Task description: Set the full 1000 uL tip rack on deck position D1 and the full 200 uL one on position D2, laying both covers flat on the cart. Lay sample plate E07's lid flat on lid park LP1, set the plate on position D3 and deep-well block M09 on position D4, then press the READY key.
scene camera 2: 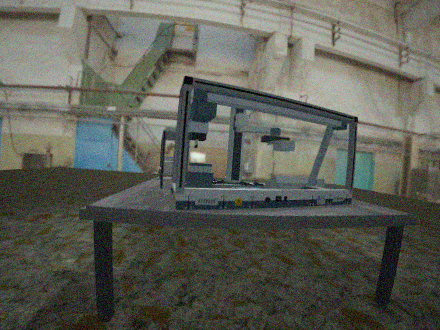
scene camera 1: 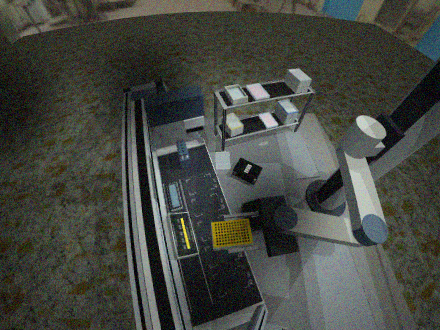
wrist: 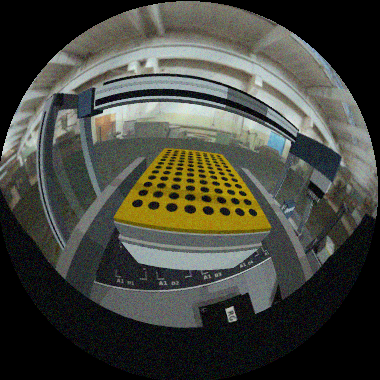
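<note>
My gripper [scene camera 1: 234,233] [wrist: 193,168] is shut on a yellow-topped tip rack [scene camera 1: 224,236] [scene camera 2: 284,146] [wrist: 192,195]. It holds the rack level and uncovered, raised above the dark deck [scene camera 1: 212,187] [wrist: 107,267]. The rack's volume marking is not readable. In the wrist view, labels D1 to D4 show on the deck below and beyond it. On the shelf rack [scene camera 1: 223,117], pink-topped plates [scene camera 1: 257,91] [scene camera 1: 268,120] lie on both levels. A white box [scene camera 1: 298,81] and a grey-rimmed box [scene camera 1: 236,94] stand on top. A yellowish box [scene camera 1: 234,125] and a blue-marked box [scene camera 1: 287,112] stand below. The READY key cannot be made out.
A black labelled pad [scene camera 1: 239,175] [wrist: 212,312] and a pale square piece [scene camera 1: 222,160] lie beside the deck. A panel with a yellow bar [scene camera 1: 185,233] and a small display [scene camera 1: 174,195] are at the deck's far side. A frame [scene camera 2: 354,160] surrounds the deck.
</note>
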